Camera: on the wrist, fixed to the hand. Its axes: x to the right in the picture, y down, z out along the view.
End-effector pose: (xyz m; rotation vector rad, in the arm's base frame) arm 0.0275 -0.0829 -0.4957 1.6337 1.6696 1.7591
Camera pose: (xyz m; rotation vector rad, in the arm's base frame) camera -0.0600 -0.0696 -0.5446 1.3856 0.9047 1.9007
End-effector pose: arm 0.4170 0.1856 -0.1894 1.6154 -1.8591 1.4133
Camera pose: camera 0.4711 0.2263 -0.1144 1.3594 -2.0785 0.6236
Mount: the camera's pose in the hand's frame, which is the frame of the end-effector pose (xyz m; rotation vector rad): 0.0151 -0.0873 -0.0487 -0.6437 -0.1032 0.0048
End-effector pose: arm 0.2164 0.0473 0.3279 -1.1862 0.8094 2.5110
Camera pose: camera 0.2759 0.0901 0.2583 -1.1943 -0.0460 2.9032
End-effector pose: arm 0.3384 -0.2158 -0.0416 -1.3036 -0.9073 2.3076
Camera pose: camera 0.3705 -0.1250 -0.0107 1.4038 1.7769 -2.1697
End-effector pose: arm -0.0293 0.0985 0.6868 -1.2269 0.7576 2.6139
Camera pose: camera 0.0238 0.1479 0.6163 1.1243 0.1201 -2.8348
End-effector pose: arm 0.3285 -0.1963 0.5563 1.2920 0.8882 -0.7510
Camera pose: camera 0.2536 -0.1598 0.4991 0.6790 0.9398 -0.4624
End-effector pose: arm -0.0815 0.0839 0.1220 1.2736 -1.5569 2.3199
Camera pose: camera -0.0787 0.1593 0.1893 1.2111 -2.0879 1.5456
